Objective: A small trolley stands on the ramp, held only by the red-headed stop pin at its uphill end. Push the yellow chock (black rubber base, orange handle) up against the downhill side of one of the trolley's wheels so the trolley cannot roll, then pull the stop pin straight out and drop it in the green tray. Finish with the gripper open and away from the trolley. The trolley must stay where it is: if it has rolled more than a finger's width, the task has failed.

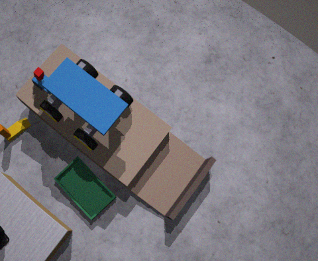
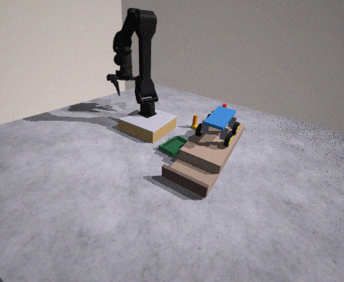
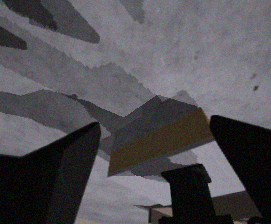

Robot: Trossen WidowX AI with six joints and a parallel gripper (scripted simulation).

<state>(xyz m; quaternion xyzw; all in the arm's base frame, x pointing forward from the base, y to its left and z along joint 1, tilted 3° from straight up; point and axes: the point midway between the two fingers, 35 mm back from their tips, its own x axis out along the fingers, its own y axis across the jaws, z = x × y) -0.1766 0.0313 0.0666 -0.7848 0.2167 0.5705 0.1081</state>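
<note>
My gripper tip is now 360 mm short of the yellow chock, 130 mm to the right of it and 70 mm above it. The rest, counted from my gripper tip: red-headed stop pin: 470 mm ahead, 130 mm to the left, 40 mm above; green tray: 390 mm ahead, 100 mm below, 80 mm to the right; blue trolley: 500 mm ahead, 30 mm to the left, 20 mm above.
</note>
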